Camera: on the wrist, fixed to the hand. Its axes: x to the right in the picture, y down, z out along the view.
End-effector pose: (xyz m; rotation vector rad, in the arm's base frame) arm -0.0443 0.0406 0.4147 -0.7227 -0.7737 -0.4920
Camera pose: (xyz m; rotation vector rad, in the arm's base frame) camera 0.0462 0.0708 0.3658 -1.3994 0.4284 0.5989
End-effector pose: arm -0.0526 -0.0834 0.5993 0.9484 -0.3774 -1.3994
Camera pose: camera 0.0455 -0.0931 0.6415 0.2541 -0.2765 0.1364
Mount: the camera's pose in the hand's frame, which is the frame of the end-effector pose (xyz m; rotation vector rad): 0.0149 0.0971 -0.0430 -0.5216 0.4051 1.5412
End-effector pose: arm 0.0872 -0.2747 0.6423 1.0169 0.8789 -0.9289
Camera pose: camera 0.1751 -0.2134 0.6454 1.0554 0.3700 0.7855
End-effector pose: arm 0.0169 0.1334 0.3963 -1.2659 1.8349 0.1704
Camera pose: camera -0.0881 0.1454 0.3783 -0.1578 -2.8324 -1.3286
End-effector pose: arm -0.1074 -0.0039 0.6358 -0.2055 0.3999 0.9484
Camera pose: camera -0.1898 0.0479 0.5908 -0.6016 0.6816 2.5569
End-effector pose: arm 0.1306 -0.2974 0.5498 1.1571 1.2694 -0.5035
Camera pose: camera 0.1955 -0.2173 0.5791 1.4229 0.4394 1.1646
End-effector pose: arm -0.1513 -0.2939 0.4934 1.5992 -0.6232 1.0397
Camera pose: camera -0.2371 -0.2789 0.5560 0.1827 -1.7277 1.9460
